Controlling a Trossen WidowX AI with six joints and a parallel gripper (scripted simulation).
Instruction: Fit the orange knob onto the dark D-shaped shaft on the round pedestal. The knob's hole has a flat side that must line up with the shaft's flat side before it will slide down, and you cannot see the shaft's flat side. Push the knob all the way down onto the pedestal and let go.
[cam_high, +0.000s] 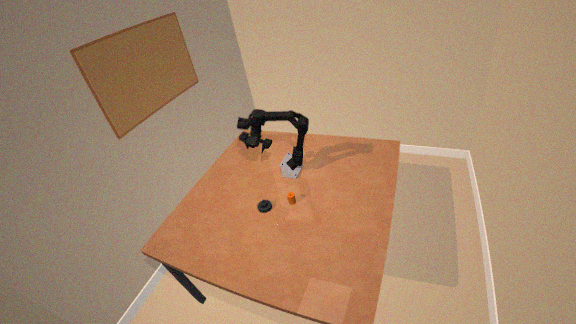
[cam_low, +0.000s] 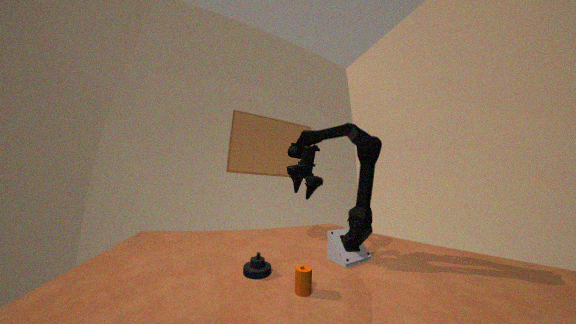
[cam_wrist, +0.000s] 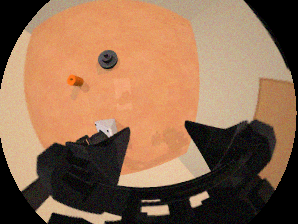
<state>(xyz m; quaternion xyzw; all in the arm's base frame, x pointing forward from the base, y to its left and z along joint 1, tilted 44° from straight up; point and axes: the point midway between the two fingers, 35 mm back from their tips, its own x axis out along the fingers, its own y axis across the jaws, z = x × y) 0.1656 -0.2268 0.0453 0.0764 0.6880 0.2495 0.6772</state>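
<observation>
The orange knob is 10 cm ahead of my gripper tip, 27 cm to the left of it and 21 cm below it. Round my gripper tip: round dark pedestal: 20 cm ahead, 14 cm to the left, 21 cm below.
</observation>
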